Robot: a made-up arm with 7 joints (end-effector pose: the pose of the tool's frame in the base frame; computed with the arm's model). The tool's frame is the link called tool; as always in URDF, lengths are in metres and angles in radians. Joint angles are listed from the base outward.
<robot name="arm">
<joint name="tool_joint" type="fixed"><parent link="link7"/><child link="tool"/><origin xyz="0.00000 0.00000 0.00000" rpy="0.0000 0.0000 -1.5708"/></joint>
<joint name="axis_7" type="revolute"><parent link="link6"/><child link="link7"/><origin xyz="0.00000 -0.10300 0.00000" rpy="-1.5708 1.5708 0.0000"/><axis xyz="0 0 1"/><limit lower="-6.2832" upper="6.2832" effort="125" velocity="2.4"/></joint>
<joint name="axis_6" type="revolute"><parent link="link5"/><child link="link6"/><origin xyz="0.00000 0.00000 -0.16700" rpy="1.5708 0.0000 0.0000"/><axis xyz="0 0 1"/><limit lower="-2.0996" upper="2.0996" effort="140" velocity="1.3"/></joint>
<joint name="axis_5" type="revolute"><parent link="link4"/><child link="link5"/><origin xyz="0.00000 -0.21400 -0.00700" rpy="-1.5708 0.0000 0.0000"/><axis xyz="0 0 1"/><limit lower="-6.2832" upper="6.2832" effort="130" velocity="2.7"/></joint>
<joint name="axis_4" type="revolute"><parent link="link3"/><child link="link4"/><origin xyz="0.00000 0.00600 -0.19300" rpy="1.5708 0.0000 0.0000"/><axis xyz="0 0 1"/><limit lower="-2.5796" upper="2.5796" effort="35" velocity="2.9"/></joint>
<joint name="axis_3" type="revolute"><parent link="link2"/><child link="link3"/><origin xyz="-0.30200 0.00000 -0.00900" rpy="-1.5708 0.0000 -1.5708"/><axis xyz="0 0 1"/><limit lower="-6.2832" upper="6.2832" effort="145" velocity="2.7"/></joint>
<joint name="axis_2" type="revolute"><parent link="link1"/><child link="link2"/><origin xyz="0.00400 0.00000 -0.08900" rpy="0.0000 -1.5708 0.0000"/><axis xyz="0 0 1"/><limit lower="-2.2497" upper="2.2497" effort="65" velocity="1.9"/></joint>
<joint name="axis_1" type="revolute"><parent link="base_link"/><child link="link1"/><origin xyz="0.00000 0.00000 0.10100" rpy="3.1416 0.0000 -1.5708"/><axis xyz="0 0 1"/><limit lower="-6.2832" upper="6.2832" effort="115" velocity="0.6"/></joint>
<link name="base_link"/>
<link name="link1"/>
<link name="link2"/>
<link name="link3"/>
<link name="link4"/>
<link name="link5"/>
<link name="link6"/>
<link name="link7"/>
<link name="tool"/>
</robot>
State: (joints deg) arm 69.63 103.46 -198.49 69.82 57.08 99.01 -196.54
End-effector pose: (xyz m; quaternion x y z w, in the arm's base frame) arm 0.1907 -0.6123 0.4214 0.5775 -0.6139 0.0799 0.5322
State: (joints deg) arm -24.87 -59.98 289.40 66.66 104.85 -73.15 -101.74
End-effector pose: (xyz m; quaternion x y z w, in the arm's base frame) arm -0.6350 0.1240 0.5516 0.3138 0.2201 0.2105 0.8993
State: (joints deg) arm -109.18 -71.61 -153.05 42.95 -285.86 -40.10 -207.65
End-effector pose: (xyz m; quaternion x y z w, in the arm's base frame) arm 0.2198 -0.8684 0.1806 -0.4381 -0.3408 0.0758 0.8284
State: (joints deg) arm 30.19 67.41 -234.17 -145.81 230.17 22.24 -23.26
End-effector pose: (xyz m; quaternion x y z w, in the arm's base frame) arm 0.2112 0.0823 0.0772 -0.1864 0.3112 -0.8680 0.3389
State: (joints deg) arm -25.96 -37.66 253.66 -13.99 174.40 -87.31 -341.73
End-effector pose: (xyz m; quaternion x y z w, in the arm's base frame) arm -0.4876 -0.2444 0.8985 -0.4981 0.5045 -0.6970 0.1076
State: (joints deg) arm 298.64 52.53 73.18 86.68 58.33 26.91 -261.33
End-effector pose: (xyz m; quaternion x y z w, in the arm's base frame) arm 0.6372 0.1623 0.4242 -0.4075 -0.5657 -0.0642 0.7140
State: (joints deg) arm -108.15 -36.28 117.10 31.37 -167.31 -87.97 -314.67
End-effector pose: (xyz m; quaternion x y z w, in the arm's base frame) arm 0.4217 -0.4794 0.7158 -0.0328 -0.3661 0.1188 0.9224
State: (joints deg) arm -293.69 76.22 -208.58 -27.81 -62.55 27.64 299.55
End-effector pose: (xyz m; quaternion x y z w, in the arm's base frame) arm 0.4308 -0.8394 0.2249 -0.3448 0.5432 0.7011 0.3074
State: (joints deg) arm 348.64 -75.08 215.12 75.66 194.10 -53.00 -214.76
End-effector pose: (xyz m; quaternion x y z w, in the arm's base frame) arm -0.6412 0.1489 -0.0107 0.4060 -0.0748 -0.2303 0.8812
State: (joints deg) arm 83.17 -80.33 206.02 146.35 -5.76 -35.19 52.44
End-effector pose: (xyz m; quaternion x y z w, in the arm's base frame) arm 0.1159 0.1986 -0.0501 0.0104 -0.2645 -0.3475 0.8995
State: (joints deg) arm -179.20 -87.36 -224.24 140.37 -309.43 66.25 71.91
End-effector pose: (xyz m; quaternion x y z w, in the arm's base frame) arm 0.1429 0.1054 -0.0236 -0.3727 0.4090 0.0116 0.8328
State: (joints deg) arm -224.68 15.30 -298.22 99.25 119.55 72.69 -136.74
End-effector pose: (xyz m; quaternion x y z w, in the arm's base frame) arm -0.4626 0.1395 0.6210 0.4595 0.7506 -0.3334 0.3380
